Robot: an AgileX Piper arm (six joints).
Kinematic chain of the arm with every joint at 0, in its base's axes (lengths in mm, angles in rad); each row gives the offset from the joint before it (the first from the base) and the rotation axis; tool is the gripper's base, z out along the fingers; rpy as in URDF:
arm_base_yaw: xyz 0 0 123 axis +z
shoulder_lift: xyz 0 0 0 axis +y
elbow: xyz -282.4 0 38.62 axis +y
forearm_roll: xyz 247.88 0 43.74 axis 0.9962 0 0.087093
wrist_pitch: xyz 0 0 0 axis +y
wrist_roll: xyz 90.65 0 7.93 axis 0.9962 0 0.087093
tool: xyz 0 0 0 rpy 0 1.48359 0
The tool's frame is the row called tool.
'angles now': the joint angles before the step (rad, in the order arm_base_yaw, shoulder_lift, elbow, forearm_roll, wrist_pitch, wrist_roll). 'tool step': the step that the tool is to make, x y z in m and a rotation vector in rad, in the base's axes. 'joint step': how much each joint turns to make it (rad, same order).
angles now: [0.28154 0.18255 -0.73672 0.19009 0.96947 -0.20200]
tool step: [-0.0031 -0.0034 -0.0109 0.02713 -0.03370 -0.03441]
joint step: [-0.00132 -0.05659 0.05178 -0.02784 -0.04096 0.03664]
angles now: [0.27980 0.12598 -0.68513 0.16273 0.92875 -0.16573]
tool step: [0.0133 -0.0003 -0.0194 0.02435 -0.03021 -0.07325]
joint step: [-0.02733 -0.02544 0.10624 -0.03844 -0.12182 0.03865]
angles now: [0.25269 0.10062 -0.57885 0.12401 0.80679 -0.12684]
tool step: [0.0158 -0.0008 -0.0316 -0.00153 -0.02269 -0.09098]
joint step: [-0.05527 -0.03383 0.14938 -0.03804 -0.13949 0.02007]
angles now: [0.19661 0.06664 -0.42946 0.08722 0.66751 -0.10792]
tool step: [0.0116 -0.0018 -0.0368 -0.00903 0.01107 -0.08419]
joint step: [-0.06887 -0.03819 0.15018 -0.01751 -0.10019 0.00617]
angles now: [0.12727 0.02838 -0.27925 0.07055 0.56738 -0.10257]
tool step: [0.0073 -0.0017 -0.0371 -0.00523 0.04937 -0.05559]
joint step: [-0.05149 -0.03156 0.13335 -0.00176 -0.05229 0.00047]
